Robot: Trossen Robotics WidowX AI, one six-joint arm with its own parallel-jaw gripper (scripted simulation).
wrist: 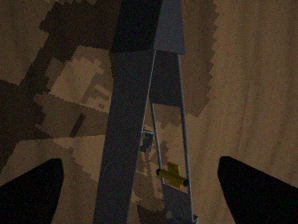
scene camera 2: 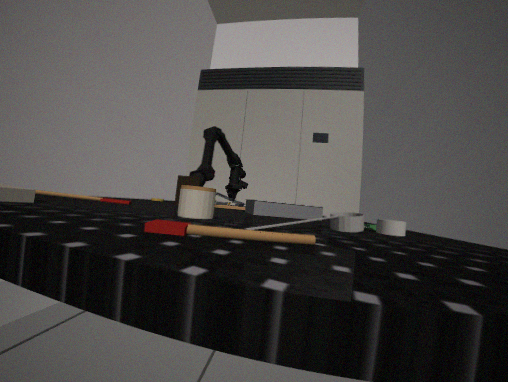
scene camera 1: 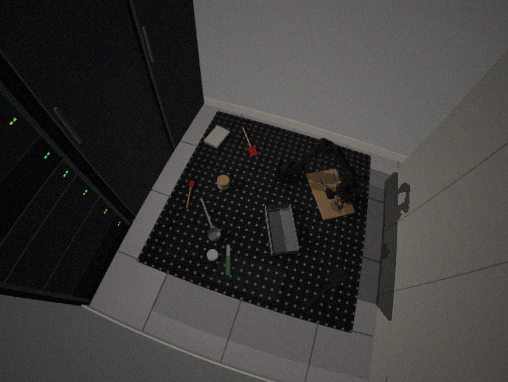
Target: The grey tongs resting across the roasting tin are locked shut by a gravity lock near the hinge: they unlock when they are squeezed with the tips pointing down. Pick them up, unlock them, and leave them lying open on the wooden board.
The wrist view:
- gripper
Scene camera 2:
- cork-lidded jar
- red-tipped stick
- ladle
